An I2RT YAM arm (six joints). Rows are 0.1 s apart.
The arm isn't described. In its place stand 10 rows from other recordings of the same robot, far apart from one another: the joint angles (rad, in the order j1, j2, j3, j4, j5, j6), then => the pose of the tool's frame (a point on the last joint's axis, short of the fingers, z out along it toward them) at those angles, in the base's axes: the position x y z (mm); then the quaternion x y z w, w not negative.
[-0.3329, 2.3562, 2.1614, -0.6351, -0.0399, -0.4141] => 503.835 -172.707 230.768 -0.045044 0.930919 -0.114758 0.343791
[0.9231, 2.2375, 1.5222, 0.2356, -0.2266, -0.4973] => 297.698 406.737 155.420 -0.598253 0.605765 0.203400 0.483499
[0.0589, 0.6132, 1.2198, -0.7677, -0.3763, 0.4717] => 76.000 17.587 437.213 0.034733 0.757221 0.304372 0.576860
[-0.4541, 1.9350, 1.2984, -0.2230, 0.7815, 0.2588] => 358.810 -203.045 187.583 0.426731 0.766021 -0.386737 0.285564
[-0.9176, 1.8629, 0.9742, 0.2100, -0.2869, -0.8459] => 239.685 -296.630 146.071 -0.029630 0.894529 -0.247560 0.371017
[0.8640, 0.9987, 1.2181, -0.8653, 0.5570, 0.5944] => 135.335 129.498 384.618 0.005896 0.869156 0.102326 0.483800
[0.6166, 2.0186, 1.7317, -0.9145, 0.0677, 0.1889] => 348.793 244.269 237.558 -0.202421 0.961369 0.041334 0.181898
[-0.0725, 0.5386, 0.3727, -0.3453, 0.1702, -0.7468] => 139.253 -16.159 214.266 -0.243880 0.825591 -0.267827 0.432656
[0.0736, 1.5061, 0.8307, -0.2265, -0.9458, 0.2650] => 287.552 50.151 196.207 -0.068469 0.851362 0.473319 0.215554
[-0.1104, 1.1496, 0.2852, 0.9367, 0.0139, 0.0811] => 224.612 -25.396 214.918 0.070178 0.677466 -0.015459 0.732036
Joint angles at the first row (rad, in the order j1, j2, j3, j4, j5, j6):
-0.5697, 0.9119, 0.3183, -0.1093, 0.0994, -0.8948
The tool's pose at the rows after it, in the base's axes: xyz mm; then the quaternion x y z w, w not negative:
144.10 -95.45 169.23 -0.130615 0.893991 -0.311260 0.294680
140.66 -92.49 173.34 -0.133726 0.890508 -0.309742 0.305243
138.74 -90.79 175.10 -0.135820 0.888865 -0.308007 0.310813
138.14 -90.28 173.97 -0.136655 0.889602 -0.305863 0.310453
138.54 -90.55 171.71 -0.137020 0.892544 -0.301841 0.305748
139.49 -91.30 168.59 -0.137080 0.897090 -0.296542 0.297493
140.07 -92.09 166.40 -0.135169 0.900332 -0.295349 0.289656
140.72 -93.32 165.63 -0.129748 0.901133 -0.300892 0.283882
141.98 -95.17 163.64 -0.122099 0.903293 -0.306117 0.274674
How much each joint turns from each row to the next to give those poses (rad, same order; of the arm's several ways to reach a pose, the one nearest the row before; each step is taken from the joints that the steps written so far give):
0.0003, -0.0549, -0.0007, -0.0385, -0.0233, -0.0007
0.0000, -0.0439, 0.0000, -0.0290, -0.0179, 0.0000
0.0001, -0.0228, -0.0008, -0.0156, -0.0111, 0.0000
-0.0001, -0.0024, -0.0038, -0.0024, -0.0030, 0.0000
0.0001, 0.0119, -0.0015, -0.0003, 0.0003, 0.0004
0.0000, 0.0213, 0.0000, 0.0000, 0.0035, 0.0004
0.0000, 0.0157, 0.0000, 0.0011, 0.0099, 0.0011
-0.0001, 0.0106, 0.0000, 0.0096, 0.0190, 0.0034
0.0000, 0.0214, 0.0000, 0.0141, 0.0248, 0.0065

